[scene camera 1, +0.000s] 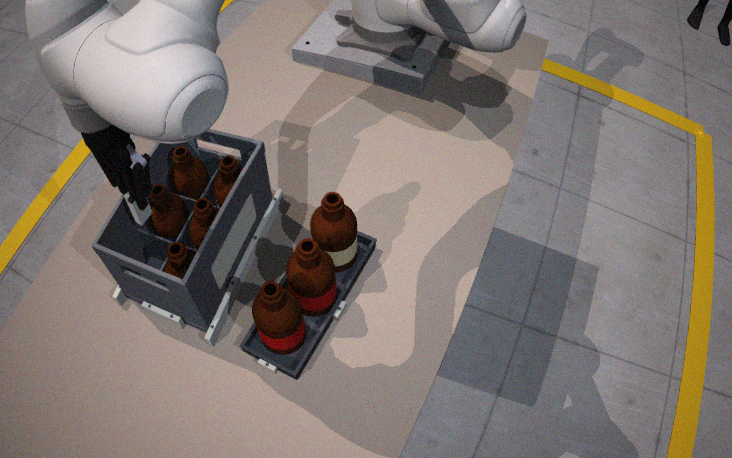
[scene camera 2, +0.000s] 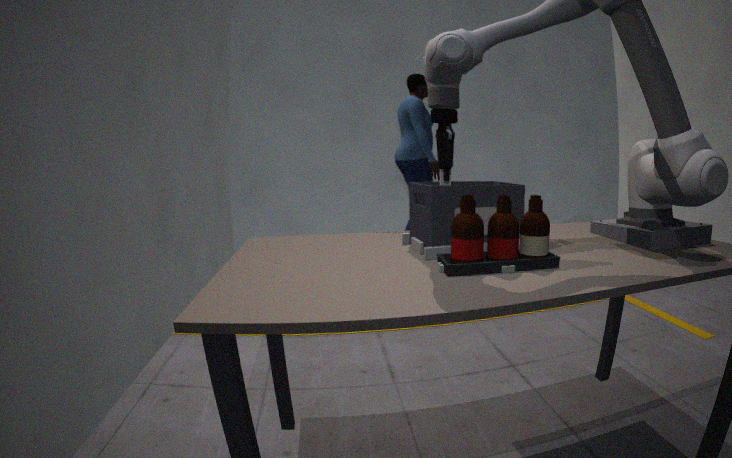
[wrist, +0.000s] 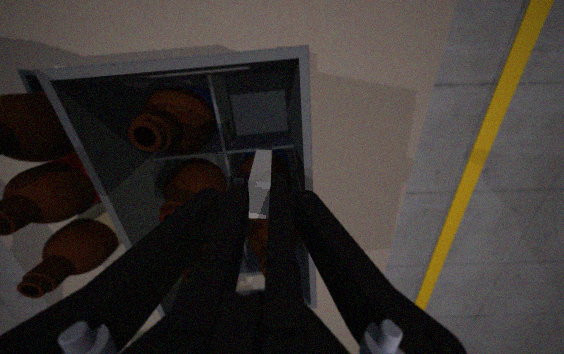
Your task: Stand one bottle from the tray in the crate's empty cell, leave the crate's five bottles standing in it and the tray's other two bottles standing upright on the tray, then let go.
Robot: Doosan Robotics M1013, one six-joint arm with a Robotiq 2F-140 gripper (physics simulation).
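Places are measured from the arm's base along level axes (x right, y ahead, z up), in metres.
Where they show: gripper, fingertip midpoint: (scene camera 1: 144, 217) (wrist: 263, 164); arm's base at its link origin: (scene camera 1: 387, 32) (scene camera 2: 649, 224).
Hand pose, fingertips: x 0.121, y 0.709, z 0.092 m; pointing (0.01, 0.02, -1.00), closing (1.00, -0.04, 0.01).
Observation:
Each offset is from my fingertips to the top centre of the thing. "*": to the spot under its first point. Level surfaces: height alone.
The grey crate @(dz +0.031, dx -0.045, dy -0.048 m) (scene camera 1: 148, 291) (scene camera 2: 431, 216) (wrist: 304, 100) holds five upright brown bottles, among them a left middle one @(dz +0.019, dx -0.003, dy -0.045 m) (scene camera 1: 167, 213), a near right one @(dz +0.019, dx -0.098, dy +0.031 m) (scene camera 1: 176, 260) and a back left one @(dz +0.019, dx +0.010, dy -0.128 m) (scene camera 1: 187, 175). Its empty cell @(* dz -0.136, dx -0.014, dy +0.033 m) (wrist: 257, 112) is at the near left corner in scene camera 1. My gripper (scene camera 1: 141, 211) (scene camera 2: 444, 181) (wrist: 263, 164) is shut and empty, its pale fingertips around rim height beside the left middle bottle. The black tray @(dz -0.118, dx -0.268, dy -0.057 m) (scene camera 1: 362, 264) (scene camera 2: 485, 267) holds two upright red-label bottles @(dz +0.016, dx -0.259, dy +0.021 m) (scene camera 1: 280, 318) @(dz +0.016, dx -0.273, dy -0.061 m) (scene camera 1: 312, 275) and one cream-label bottle @(dz +0.016, dx -0.268, dy -0.149 m) (scene camera 1: 334, 229) (scene camera 2: 534, 237).
Pale brackets @(* dz -0.114, dx -0.064, dy +0.097 m) (scene camera 1: 161, 313) stand around the crate's foot, with a long pale rail @(dz -0.114, dx -0.143, dy -0.058 m) (scene camera 1: 253, 240) between crate and tray. Small clips @(* dz -0.129, dx -0.322, dy -0.054 m) (scene camera 1: 339, 309) hold the tray's edge. The arm's base plate (scene camera 1: 350, 62) (scene camera 2: 653, 234) is at the back. A person in blue (scene camera 2: 414, 126) stands behind the table @(dz -0.144 m) (scene camera 2: 323, 280).

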